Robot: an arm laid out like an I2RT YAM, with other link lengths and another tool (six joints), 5 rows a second.
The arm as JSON. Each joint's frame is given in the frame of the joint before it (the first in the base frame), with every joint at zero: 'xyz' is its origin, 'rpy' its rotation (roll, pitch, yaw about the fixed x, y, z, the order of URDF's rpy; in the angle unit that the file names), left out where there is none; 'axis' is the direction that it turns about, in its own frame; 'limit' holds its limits. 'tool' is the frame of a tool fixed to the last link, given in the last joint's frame.
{
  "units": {
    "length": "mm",
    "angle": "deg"
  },
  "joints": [
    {
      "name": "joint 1",
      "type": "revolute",
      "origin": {
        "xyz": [
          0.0,
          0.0,
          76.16
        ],
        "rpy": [
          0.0,
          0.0,
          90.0
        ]
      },
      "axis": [
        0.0,
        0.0,
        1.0
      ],
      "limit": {
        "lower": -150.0,
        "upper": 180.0
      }
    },
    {
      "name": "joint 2",
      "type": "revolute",
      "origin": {
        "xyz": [
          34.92,
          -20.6,
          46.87
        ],
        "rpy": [
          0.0,
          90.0,
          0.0
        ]
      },
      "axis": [
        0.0,
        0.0,
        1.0
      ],
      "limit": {
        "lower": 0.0,
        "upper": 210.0
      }
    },
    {
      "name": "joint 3",
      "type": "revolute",
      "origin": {
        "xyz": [
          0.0,
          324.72,
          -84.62
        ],
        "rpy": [
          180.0,
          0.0,
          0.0
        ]
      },
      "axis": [
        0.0,
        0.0,
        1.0
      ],
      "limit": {
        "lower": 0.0,
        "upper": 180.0
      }
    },
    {
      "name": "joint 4",
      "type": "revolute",
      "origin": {
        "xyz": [
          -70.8,
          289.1,
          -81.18
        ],
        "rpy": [
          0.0,
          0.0,
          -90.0
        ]
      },
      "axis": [
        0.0,
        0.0,
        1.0
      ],
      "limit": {
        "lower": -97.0,
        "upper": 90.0
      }
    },
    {
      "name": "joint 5",
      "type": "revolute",
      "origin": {
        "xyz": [
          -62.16,
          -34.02,
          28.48
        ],
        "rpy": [
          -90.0,
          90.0,
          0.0
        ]
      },
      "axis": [
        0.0,
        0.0,
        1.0
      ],
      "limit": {
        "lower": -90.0,
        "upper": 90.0
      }
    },
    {
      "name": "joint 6",
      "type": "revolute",
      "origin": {
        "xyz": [
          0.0,
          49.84,
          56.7
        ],
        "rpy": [
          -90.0,
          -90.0,
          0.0
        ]
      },
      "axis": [
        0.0,
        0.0,
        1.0
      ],
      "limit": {
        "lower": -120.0,
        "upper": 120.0
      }
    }
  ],
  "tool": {
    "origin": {
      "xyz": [
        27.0,
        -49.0,
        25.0
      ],
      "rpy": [
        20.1,
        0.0,
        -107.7
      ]
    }
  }
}
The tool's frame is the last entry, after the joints.
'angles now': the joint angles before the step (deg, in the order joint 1, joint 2, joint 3, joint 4, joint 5, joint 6). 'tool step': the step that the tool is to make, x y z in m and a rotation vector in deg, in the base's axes. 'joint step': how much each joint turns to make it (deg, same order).
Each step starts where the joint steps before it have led.
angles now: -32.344, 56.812, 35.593, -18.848, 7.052, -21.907
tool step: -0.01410, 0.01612, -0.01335, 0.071, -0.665, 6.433
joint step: -0.001, -6.501, -4.946, -0.736, -5.220, -3.796
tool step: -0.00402, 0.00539, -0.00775, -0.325, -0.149, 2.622
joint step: 0.001, -2.200, -2.255, 0.383, -1.912, -1.804
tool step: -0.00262, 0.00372, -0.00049, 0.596, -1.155, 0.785
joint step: 0.000, -1.609, -0.506, -0.441, -1.313, 0.387
